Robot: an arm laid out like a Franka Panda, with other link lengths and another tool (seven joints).
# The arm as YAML. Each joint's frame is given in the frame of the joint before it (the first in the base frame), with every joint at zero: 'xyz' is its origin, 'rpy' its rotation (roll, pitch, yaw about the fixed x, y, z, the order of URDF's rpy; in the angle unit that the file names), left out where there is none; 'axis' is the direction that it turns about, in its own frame. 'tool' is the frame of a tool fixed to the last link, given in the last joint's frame.
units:
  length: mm
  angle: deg
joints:
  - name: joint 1
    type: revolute
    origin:
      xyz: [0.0, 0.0, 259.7]
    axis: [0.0, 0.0, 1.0]
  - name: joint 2
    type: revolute
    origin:
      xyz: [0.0, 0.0, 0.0]
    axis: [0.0, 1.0, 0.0]
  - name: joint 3
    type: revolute
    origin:
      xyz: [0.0, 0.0, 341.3]
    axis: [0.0, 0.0, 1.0]
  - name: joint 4
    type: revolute
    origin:
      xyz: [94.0, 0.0, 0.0]
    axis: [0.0, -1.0, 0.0]
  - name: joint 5
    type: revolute
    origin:
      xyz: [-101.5, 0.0, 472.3]
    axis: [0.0, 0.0, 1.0]
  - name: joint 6
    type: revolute
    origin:
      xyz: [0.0, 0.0, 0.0]
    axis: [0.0, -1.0, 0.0]
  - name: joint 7
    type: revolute
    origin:
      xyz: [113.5, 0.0, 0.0]
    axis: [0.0, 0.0, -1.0]
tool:
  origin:
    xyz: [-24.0, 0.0, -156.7]
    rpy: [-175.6, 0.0, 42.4]
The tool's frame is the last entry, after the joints.
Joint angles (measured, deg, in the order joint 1, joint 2, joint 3, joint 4, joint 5, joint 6, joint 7), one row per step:
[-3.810 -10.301 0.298 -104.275 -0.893 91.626 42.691]
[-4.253 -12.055 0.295 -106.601 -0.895 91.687 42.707]
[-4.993 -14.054 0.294 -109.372 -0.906 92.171 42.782]
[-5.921 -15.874 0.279 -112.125 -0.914 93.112 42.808]
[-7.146 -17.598 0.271 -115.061 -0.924 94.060 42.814]
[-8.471 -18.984 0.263 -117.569 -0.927 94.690 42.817]
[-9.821 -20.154 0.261 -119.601 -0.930 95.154 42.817]
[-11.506 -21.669 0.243 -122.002 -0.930 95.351 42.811]
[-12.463 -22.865 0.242 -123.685 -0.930 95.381 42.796]
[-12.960 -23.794 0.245 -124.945 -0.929 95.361 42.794]
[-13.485 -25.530 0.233 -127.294 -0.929 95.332 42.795]
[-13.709 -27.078 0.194 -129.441 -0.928 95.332 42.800]
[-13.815 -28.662 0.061 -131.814 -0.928 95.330 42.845]
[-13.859 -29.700 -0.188 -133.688 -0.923 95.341 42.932]
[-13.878 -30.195 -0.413 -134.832 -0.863 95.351 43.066]
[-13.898 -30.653 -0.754 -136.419 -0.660 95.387 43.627]
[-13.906 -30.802 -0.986 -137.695 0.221 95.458 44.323]
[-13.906 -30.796 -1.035 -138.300 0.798 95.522 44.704]
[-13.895 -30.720 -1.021 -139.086 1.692 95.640 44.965]
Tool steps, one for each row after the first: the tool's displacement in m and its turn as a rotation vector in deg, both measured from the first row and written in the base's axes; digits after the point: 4 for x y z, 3 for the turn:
[-0.0117 -0.0038 -0.0048 0.022 0.510 -0.463]
[-0.0244 -0.0104 -0.0112 0.023 0.798 -1.273]
[-0.0353 -0.0188 -0.0189 0.016 0.791 -2.228]
[-0.0467 -0.0297 -0.0297 0.034 1.055 -3.453]
[-0.0573 -0.0412 -0.0403 0.091 1.545 -4.781]
[-0.0668 -0.0526 -0.0487 0.148 1.940 -6.127]
[-0.0801 -0.0663 -0.0581 0.266 2.622 -7.822]
[-0.0900 -0.0731 -0.0637 0.348 3.074 -8.766]
[-0.0973 -0.0761 -0.0678 0.407 3.421 -9.260]
[-0.1103 -0.0779 -0.0755 0.515 4.056 -9.800]
[-0.1216 -0.0776 -0.0832 0.626 4.646 -10.065]
[-0.1336 -0.0768 -0.0930 0.808 5.419 -10.331]
[-0.1427 -0.0771 -0.1026 1.063 6.215 -10.670]
[-0.1480 -0.0776 -0.1096 1.330 6.821 -11.017]
[-0.1546 -0.0782 -0.1210 1.827 7.848 -11.909]
[-0.1587 -0.0765 -0.1317 2.891 8.758 -12.978]
[-0.1602 -0.0748 -0.1373 3.510 9.225 -13.522]
[-0.1618 -0.0716 -0.1449 4.435 9.850 -13.967]

